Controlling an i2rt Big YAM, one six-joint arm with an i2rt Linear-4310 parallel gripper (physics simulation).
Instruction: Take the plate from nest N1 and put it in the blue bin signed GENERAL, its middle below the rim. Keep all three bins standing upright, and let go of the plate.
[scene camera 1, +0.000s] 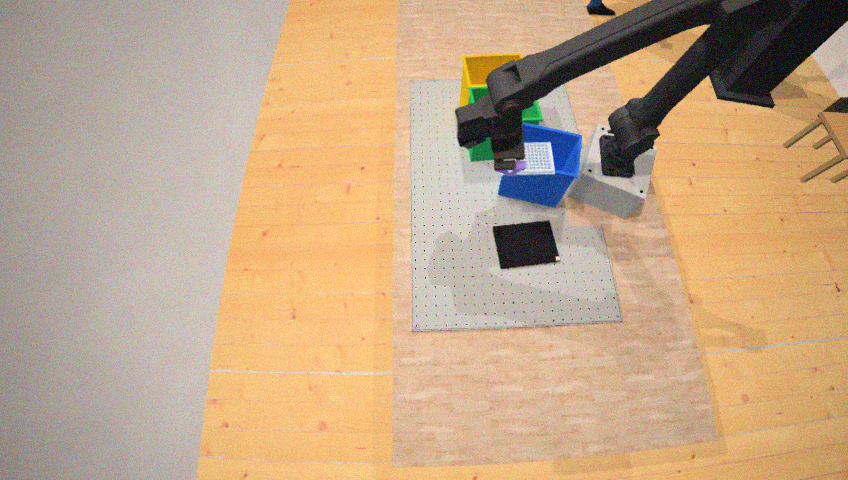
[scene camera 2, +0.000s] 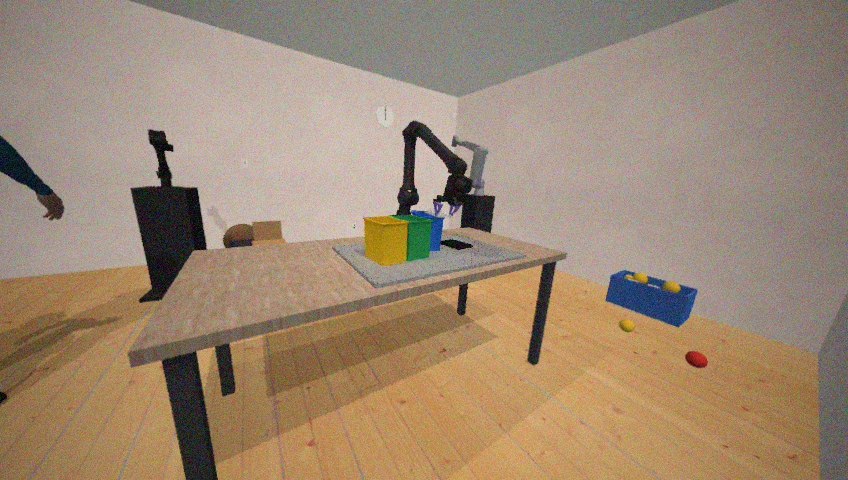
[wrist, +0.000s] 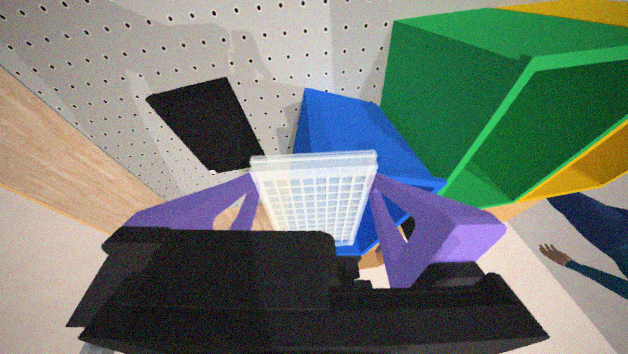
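Where they show: gripper, fingertip midpoint: (scene camera 1: 509, 159) (scene camera 2: 442, 216) (wrist: 313, 177); arm's base, origin of the base link: (scene camera 1: 615, 157).
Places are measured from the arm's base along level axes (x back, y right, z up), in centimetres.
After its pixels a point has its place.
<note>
My gripper (scene camera 1: 511, 168) @[x -30.9, y -9.0, z 6.1 cm] (scene camera 2: 446, 208) @[x -30.9, y -9.0, z 6.1 cm] (wrist: 313, 177) @[x -30.9, y -9.0, z 6.1 cm] is shut on the clear white gridded plate (scene camera 1: 540, 158) @[x -23.6, y -8.6, z 7.3 cm] (wrist: 315, 200) @[x -29.6, y -8.9, z 7.3 cm], with a purple finger at each side edge. In scene camera 1 the plate overlaps the opening and near rim of the blue bin (scene camera 1: 529, 190) @[x -23.1, y -10.1, z -5.5 cm] (scene camera 2: 436, 237) @[x -30.6, y -6.2, z -4.6 cm] (wrist: 345, 125) @[x -30.5, y -4.5, z -2.0 cm]. The fingertips are above the bin's rim in scene camera 2. The bin stands upright; its sign does not show. The green bin (scene camera 1: 480, 149) @[x -36.9, y 2.6, z -6.1 cm] (scene camera 2: 419, 239) @[x -40.4, y 8.3, z -2.5 cm] (wrist: 440, 100) @[x -34.9, y 3.0, z 0.6 cm] and yellow bin (scene camera 1: 490, 64) @[x -35.7, y 28.1, z 2.8 cm] (scene camera 2: 383, 240) @[x -43.9, y 26.3, z -1.0 cm] (wrist: 575, 11) @[x -42.2, y 18.1, z -5.2 cm] also stand upright. A black nest (scene camera 1: 525, 243) @[x -23.1, y -23.5, z -10.8 cm] (scene camera 2: 457, 244) @[x -25.7, y -23.0, z -10.8 cm] (wrist: 205, 125) @[x -25.1, y -24.4, z -10.8 cm] holds no plate; its label is unreadable.
The bins and nest are on a grey perforated board (scene camera 1: 440, 309) @[x -44.4, y -43.3, z -11.9 cm] (scene camera 2: 380, 276) @[x -54.8, y 30.8, z -11.9 cm] (wrist: 280, 50) @[x -35.3, y -11.8, z -11.9 cm] on the wooden table (scene camera 1: 535, 392) @[x -19.4, y -61.5, z -13.2 cm] (scene camera 2: 249, 285) @[x -45.0, y 72.8, z -13.2 cm]. A grey arm base block (scene camera 1: 612, 199) @[x 1.0, y -9.7, z -6.4 cm] stands close beside the blue bin. The green bin adjoins the yellow one.
</note>
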